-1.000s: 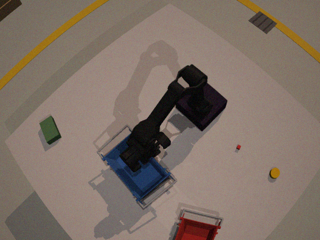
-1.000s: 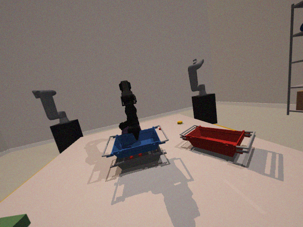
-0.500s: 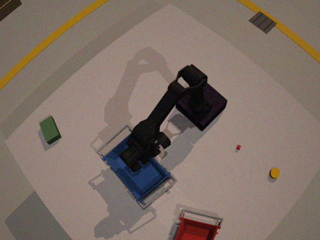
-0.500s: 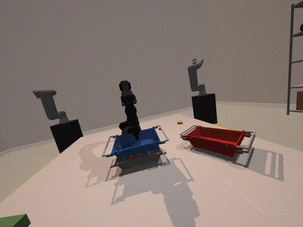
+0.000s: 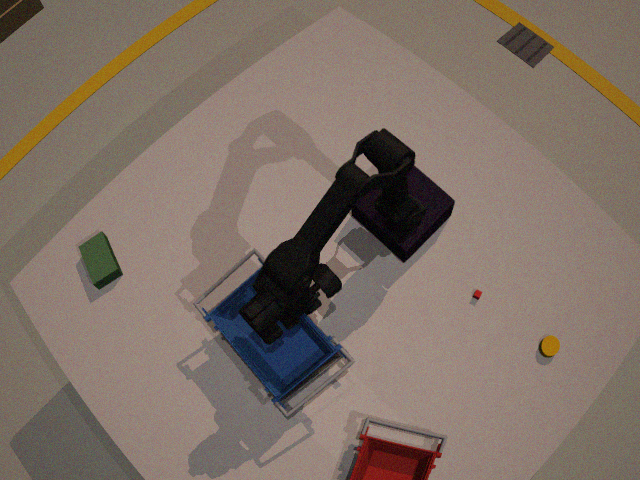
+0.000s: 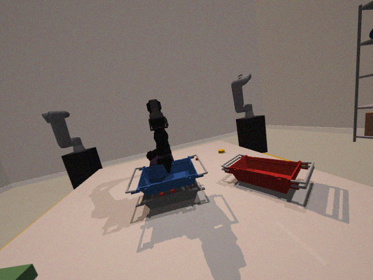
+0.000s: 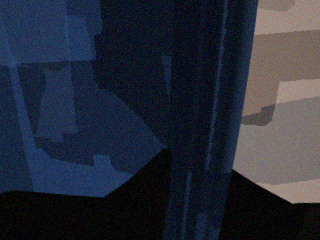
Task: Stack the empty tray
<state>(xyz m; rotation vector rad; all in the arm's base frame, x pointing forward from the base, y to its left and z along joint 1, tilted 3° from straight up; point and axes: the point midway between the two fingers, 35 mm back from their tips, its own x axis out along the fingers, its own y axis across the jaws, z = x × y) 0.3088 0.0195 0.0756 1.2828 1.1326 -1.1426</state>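
Now: the blue tray 70 mm ahead of my gripper tip and 20 mm above it. From my gripper tip the other things lie so: yellow disc: 380 mm behind, 440 mm to the left, 90 mm below; then green block: 280 mm ahead, 460 mm to the right, 80 mm below.
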